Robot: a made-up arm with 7 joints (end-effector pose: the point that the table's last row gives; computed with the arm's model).
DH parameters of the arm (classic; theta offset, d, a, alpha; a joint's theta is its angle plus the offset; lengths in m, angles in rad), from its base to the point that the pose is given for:
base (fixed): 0 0 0 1.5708
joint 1: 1.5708 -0.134 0 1.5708
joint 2: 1.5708 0 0 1.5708
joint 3: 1.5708 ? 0 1.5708
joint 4: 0 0 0 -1.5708
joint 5: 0 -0.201 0 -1.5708
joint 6: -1.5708 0 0 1.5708
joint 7: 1.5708 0 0 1.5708
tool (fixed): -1.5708 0 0 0
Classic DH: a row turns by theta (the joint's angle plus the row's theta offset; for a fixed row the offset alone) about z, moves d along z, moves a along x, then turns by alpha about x.
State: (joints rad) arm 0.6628 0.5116 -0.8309 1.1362 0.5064 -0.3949 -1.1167
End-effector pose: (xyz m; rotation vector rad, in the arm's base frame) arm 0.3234 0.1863 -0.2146 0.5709 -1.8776 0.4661
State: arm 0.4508 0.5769 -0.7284 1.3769 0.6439 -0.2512 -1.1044
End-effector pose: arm 0.2735 0.1880 -0.2272 0.4840 -1.6458 0.5106
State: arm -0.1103 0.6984 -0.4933 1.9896 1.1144 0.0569 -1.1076
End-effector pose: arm 0.1394 0.1833 -0.2106 0.1220 -1.0148 0.5471
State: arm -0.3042 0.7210 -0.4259 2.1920 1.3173 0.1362 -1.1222
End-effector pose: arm 0.0960 0.1790 -0.1910 -0.0424 -0.7714 0.5432
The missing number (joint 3, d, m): -0.262
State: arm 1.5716 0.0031 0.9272 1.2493 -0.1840 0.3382 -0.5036
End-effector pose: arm 0.3249 0.2876 0.1147 0.0597 -1.8558 1.6164
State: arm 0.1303 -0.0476 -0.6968 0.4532 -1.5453 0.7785 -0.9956
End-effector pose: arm 0.1240 0.0565 -0.4270 1.7573 -1.1906 -1.7325
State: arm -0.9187 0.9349 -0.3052 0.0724 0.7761 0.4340 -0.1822
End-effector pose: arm -0.2127 0.5035 -0.1798 1.1561 0.9960 0.1028
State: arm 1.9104 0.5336 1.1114 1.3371 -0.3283 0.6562 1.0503
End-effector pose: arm 0.1375 0.4418 0.1405 -0.2267 -2.8040 0.3959
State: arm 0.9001 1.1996 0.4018 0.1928 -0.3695 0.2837 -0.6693
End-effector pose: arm 0.1415 0.5675 -0.0670 1.7332 -0.4910 0.9276
